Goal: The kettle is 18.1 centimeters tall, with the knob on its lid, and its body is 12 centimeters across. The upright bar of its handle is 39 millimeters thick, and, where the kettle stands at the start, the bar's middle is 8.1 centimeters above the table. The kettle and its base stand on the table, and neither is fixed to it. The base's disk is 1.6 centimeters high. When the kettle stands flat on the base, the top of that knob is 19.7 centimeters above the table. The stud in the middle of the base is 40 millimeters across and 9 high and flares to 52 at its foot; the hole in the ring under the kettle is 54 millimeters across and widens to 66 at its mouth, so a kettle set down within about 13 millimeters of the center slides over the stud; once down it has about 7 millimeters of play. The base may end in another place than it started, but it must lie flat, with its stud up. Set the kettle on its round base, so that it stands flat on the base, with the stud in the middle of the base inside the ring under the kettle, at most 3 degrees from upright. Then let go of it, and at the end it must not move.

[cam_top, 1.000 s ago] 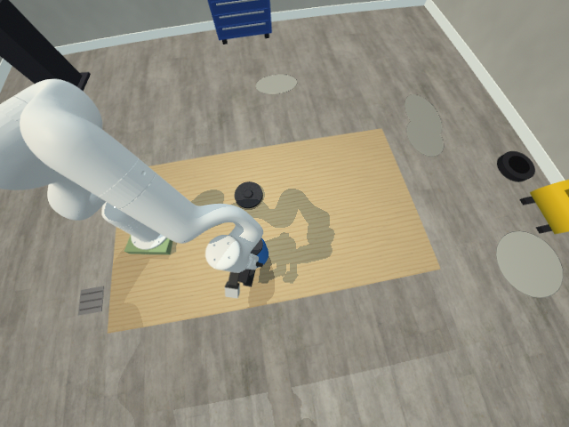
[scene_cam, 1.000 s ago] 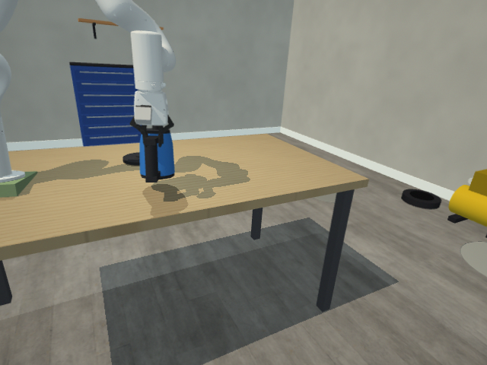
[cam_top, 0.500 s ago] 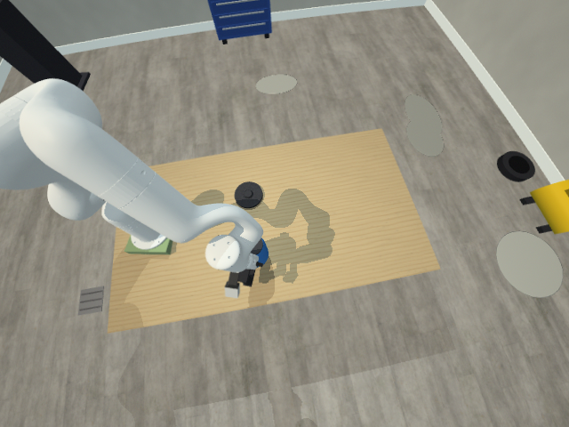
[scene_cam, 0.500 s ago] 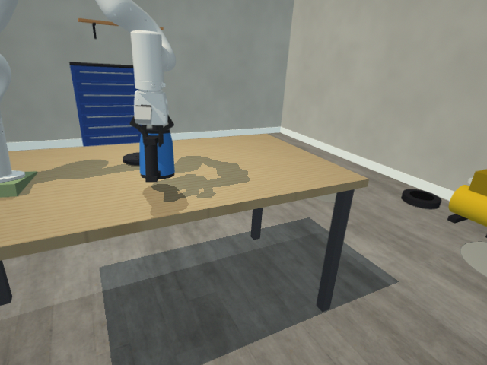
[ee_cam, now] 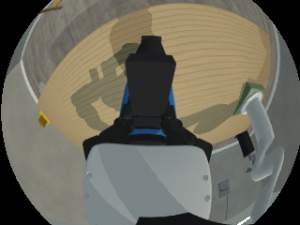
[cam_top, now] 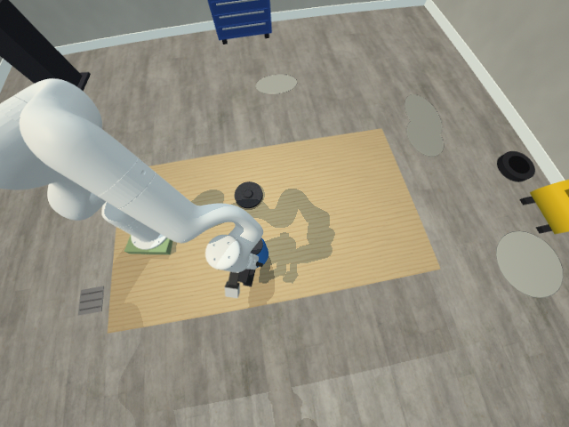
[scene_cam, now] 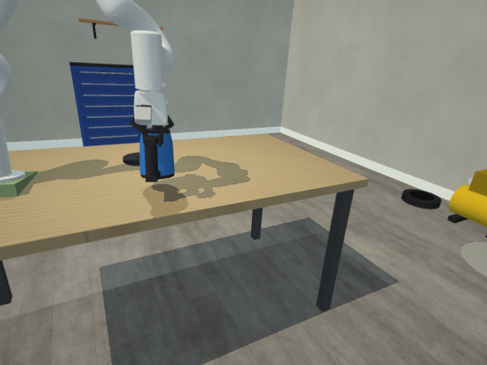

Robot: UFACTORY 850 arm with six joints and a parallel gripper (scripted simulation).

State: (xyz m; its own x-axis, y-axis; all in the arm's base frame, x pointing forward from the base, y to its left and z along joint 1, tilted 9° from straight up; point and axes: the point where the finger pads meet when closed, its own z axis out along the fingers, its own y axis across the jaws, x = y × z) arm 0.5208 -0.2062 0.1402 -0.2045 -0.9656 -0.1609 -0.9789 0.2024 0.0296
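My gripper is now 10 mm short of the blue kettle, 30 mm to the right of it and 50 mm above it. From my hand the other things lie so: round black base (40 mm behind, 370 mm to the left, 180 mm below).
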